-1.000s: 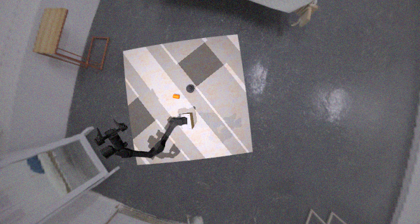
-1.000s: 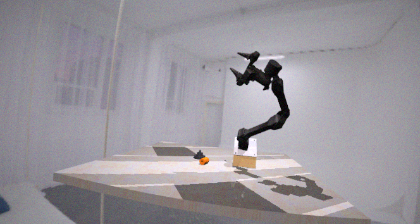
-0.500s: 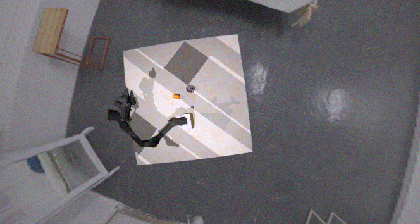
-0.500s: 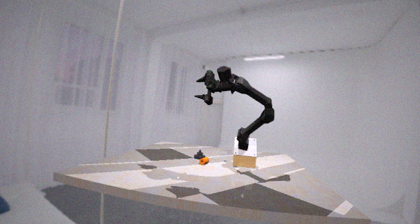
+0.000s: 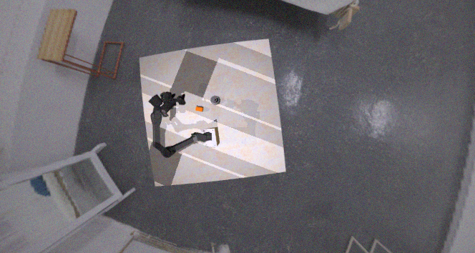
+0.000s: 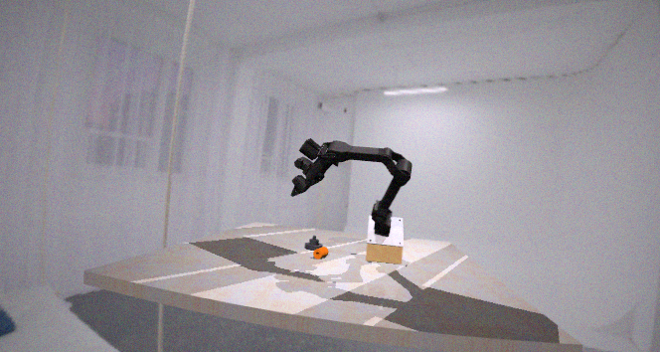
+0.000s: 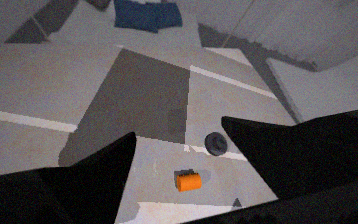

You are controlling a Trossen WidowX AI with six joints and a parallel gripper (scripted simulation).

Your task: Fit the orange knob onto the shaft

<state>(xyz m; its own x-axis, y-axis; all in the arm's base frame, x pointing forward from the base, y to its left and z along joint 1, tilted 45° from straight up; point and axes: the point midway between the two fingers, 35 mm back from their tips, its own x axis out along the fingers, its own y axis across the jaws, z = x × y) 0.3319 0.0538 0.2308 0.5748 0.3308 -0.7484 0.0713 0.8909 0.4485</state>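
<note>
My gripper tip is now 10 cm past the orange knob, 8 cm to the left of it and 25 cm above it. Also, from my gripper tip: dark round pedestal (2 cm behind, 23 cm to the right, 24 cm below).
</note>
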